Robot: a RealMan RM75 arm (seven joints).
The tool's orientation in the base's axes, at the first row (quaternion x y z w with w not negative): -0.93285, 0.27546, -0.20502, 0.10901
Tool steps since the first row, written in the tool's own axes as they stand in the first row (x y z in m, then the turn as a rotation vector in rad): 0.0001, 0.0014, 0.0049, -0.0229, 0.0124, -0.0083; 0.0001, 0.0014, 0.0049, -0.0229, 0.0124, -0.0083; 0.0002, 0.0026, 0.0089, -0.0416, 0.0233, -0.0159; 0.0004, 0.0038, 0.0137, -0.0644, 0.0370, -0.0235; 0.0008, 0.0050, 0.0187, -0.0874, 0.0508, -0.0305; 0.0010, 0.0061, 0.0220, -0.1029, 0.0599, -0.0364; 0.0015, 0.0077, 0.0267, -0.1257, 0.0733, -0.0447; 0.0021, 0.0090, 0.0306, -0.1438, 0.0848, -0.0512; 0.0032, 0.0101, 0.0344, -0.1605, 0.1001, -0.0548
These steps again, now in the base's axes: 0.0016, -0.0008, -0.0048, -0.0270, 0.0018, -0.0039; 0.0016, -0.0008, -0.0048, -0.0270, 0.0018, -0.0039; 0.0029, -0.0015, -0.0087, -0.0498, 0.0026, -0.0066; 0.0046, -0.0021, -0.0133, -0.0770, 0.0033, -0.0115; 0.0065, -0.0029, -0.0180, -0.1041, 0.0042, -0.0170; 0.0076, -0.0036, -0.0212, -0.1228, 0.0048, -0.0197; 0.0093, -0.0048, -0.0258, -0.1502, 0.0057, -0.0238; 0.0109, -0.0058, -0.0295, -0.1723, 0.0058, -0.0275; 0.0129, -0.0070, -0.0329, -0.1939, 0.0022, -0.0345
